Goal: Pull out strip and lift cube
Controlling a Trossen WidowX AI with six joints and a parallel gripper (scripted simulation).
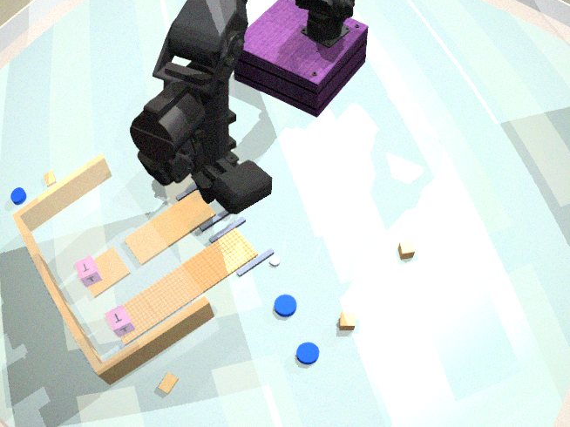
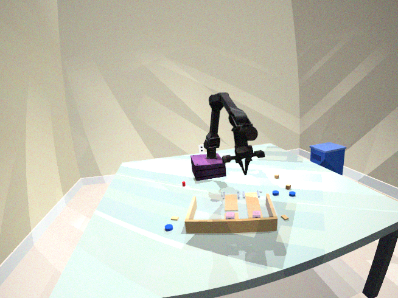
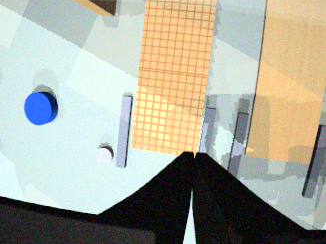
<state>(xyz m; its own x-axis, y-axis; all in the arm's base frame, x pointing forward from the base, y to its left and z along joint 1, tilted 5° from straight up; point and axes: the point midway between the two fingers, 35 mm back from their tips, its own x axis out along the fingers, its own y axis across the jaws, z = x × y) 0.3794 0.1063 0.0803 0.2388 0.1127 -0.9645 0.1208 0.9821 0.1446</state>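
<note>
Now: gripper tip 90 mm short of the orange gridded strip, 10 mm to the right of it and 110 mm above it.
</note>
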